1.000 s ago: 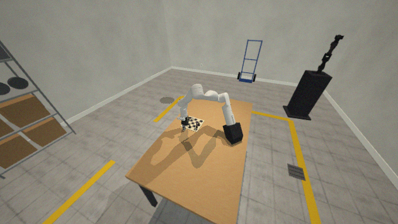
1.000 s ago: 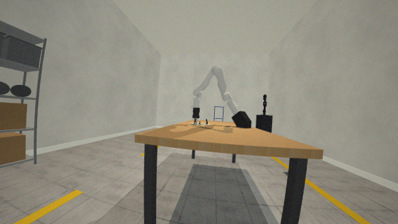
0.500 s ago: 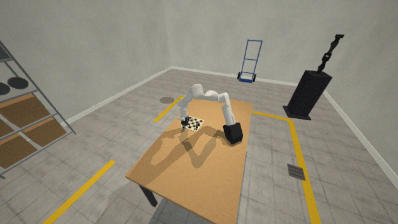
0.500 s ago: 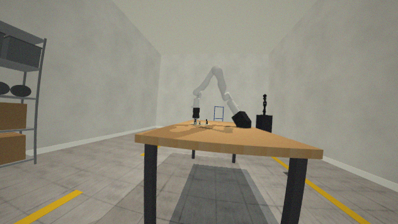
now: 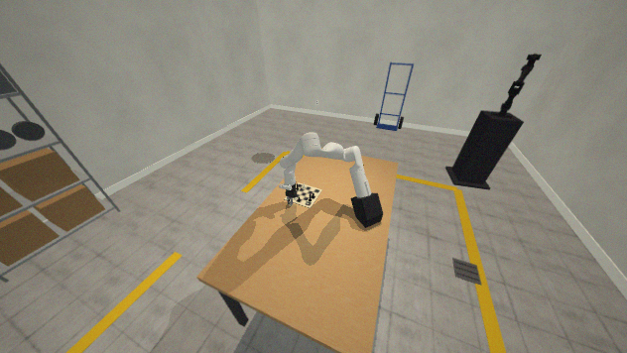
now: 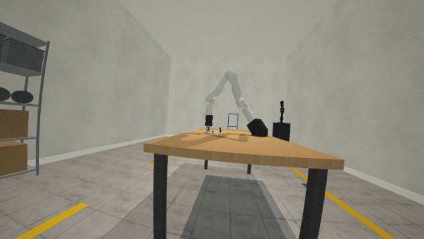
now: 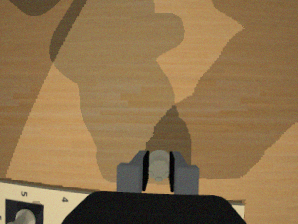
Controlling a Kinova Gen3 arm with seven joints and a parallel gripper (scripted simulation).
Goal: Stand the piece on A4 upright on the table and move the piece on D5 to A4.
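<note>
Now: hand 6 cm past the small chessboard, 13 cm to the left of it and 2 cm above it. From my hand the other things lie so: black piece (18 cm to the right).
</note>
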